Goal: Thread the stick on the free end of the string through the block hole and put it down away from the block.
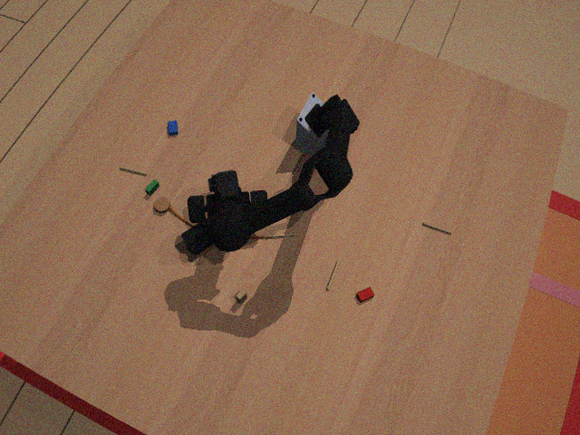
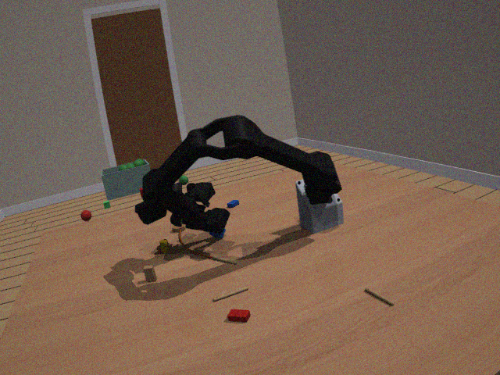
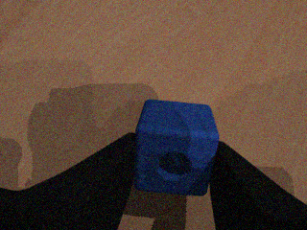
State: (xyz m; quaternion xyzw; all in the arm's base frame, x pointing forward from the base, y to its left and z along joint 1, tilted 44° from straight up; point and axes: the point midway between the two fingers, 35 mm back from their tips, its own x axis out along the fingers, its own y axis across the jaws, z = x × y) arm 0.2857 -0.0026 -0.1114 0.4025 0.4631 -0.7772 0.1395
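My gripper tip is now 14 cm to the right of the thin wooden stick, 2 cm short of it and 2 cm above it. Round my gripper tip: yellow cylinder 15 cm ahead, 1 cm to the left, 1 cm below; green block 19 cm to the right, 7 cm ahead, 1 cm below; round wooden button 14 cm to the right, 10 cm ahead, 2 cm below.
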